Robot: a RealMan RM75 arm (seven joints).
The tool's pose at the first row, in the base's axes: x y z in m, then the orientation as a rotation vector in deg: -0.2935, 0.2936, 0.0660, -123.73, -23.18, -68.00
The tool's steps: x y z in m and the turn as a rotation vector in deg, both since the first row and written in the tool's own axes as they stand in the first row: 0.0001, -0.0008, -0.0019, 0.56, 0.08, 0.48; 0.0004, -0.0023, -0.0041, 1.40, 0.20, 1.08; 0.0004, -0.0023, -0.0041, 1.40, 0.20, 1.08; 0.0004, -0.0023, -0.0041, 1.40, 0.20, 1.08; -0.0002, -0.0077, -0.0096, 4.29, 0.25, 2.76; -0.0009, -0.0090, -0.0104, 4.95, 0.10, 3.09; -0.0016, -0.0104, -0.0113, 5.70, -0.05, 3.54
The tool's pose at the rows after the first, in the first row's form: -0.2951, 0.2929, 0.0671, -123.18, -22.89, -67.57; -0.2972, 0.2926, 0.0688, -122.36, -22.60, -67.00; -0.2972, 0.2926, 0.0688, -122.36, -22.60, -67.00; -0.2972, 0.2926, 0.0688, -122.36, -22.60, -67.00; -0.3039, 0.2931, 0.0725, -119.79, -22.17, -64.86; -0.3055, 0.2936, 0.0728, -119.31, -22.20, -64.24; -0.3072, 0.2940, 0.0731, -118.74, -22.14, -63.52
